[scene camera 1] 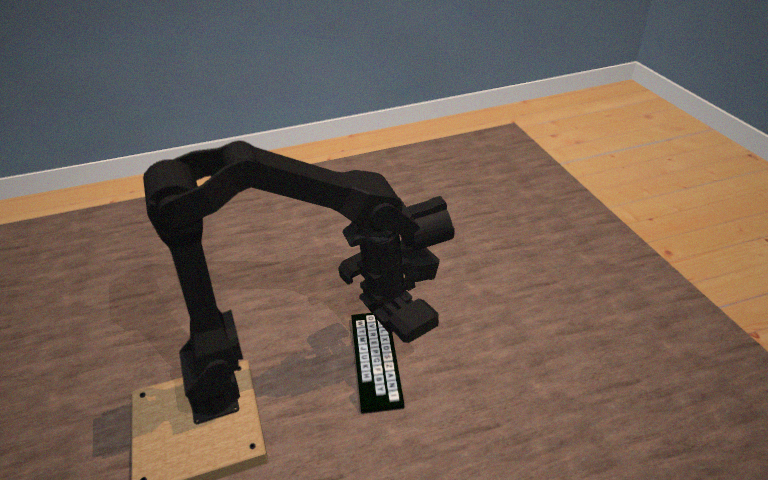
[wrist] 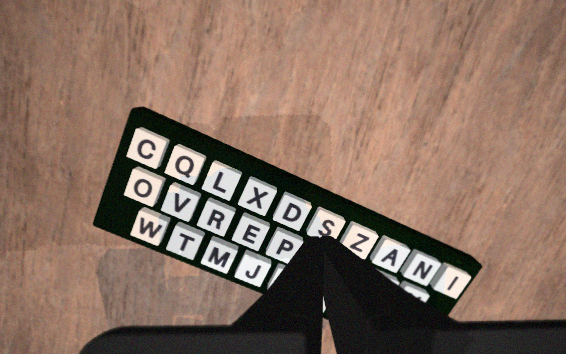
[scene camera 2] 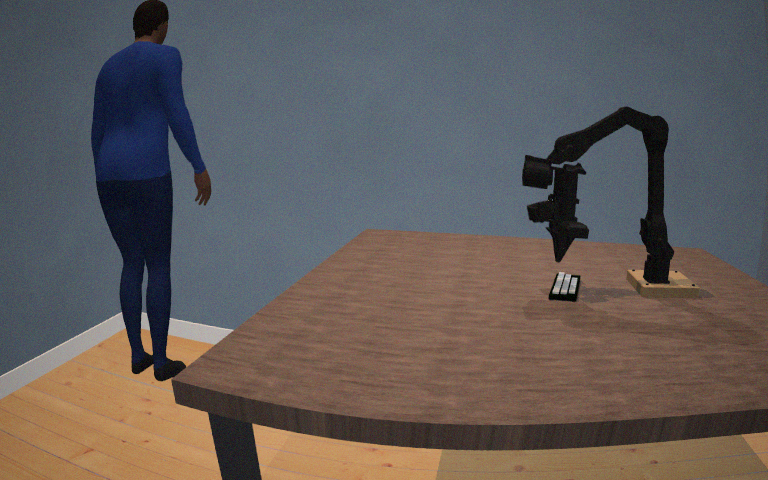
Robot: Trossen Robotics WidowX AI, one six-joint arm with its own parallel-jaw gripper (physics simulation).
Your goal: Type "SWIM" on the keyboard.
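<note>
A dark green keyboard with three rows of white letter keys lies flat on the table. In the wrist view, the W key is at the left of the lower row and the M key is further right. The S key is in the upper row, with the I key at its right end. My gripper is shut and empty, pointing down above the keyboard with a gap. Its tips overlap the lower edge of S in the wrist view. The fingers hide several middle and lower keys.
The brown table carries the arm's wooden base, which stands beside the keyboard. A person in blue stands beyond the table's far left edge in scene camera 2.
</note>
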